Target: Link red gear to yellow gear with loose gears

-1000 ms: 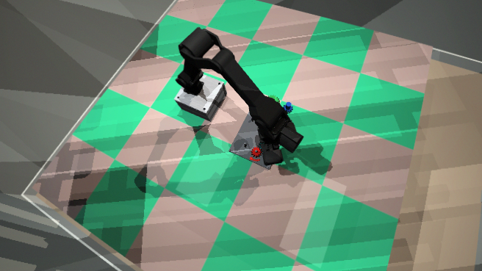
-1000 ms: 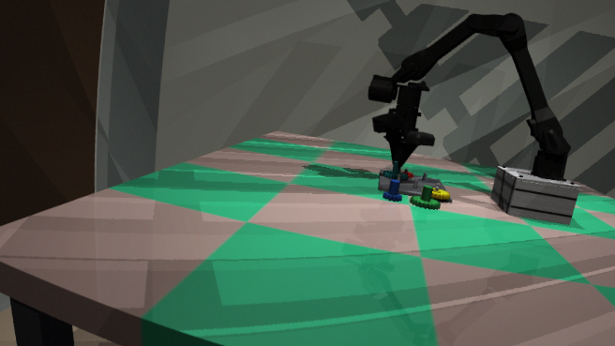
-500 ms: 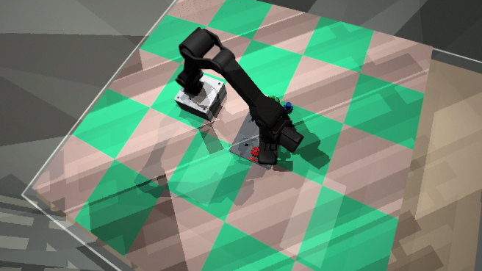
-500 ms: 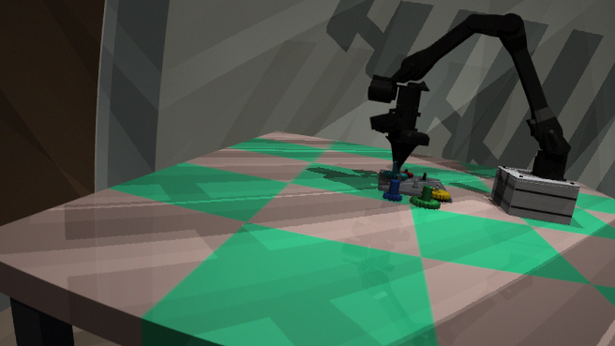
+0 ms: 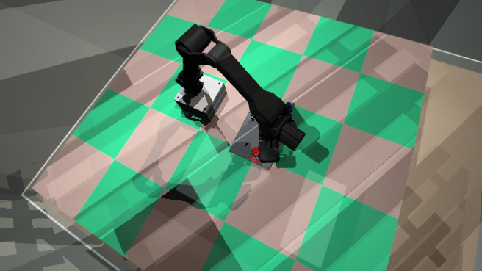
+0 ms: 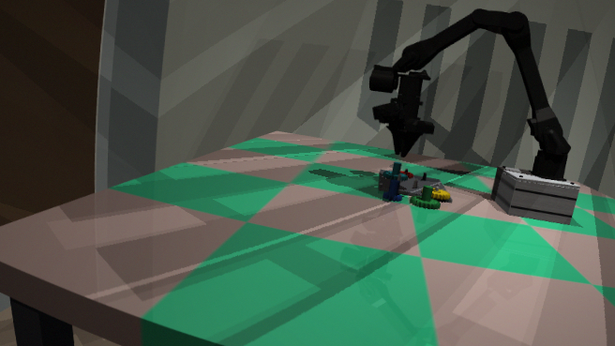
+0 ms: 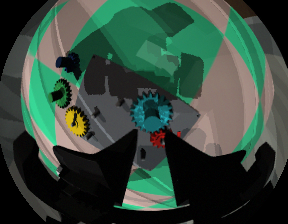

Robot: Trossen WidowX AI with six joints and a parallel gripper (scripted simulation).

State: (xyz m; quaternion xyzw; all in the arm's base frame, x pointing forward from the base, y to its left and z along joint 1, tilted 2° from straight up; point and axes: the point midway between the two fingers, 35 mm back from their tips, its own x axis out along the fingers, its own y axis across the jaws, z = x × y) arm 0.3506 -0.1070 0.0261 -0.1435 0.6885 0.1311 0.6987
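The teal gear is 4 cm below my gripper tip. The rest, counted from my gripper tip: yellow gear: 8 cm behind, 12 cm to the left, 5 cm below; then blue gear: 3 cm ahead, 18 cm to the left, 5 cm below; then red gear: 3 cm behind, 4 cm to the right, 5 cm below.
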